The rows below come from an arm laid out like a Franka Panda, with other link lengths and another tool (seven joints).
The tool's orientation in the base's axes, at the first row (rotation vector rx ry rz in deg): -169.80 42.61 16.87
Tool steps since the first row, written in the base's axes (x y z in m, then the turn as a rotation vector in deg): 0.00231 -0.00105 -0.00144 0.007 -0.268 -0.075; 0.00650 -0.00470 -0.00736 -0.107 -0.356 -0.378; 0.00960 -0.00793 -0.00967 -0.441 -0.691 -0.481; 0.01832 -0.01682 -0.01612 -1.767 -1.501 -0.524; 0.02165 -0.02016 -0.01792 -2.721 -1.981 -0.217; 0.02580 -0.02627 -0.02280 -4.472 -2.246 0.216
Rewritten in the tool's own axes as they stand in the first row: 0.00277 -0.00014 0.00090 0.145 0.234 0.041; 0.00927 0.00122 0.00557 0.148 0.373 0.347; 0.01391 0.00265 0.00694 0.034 0.828 0.465; 0.02684 0.00649 0.01076 -0.730 2.171 0.635; 0.03162 0.00789 0.01158 -1.396 3.039 0.439; 0.03901 0.01142 0.01496 -2.875 4.092 0.278
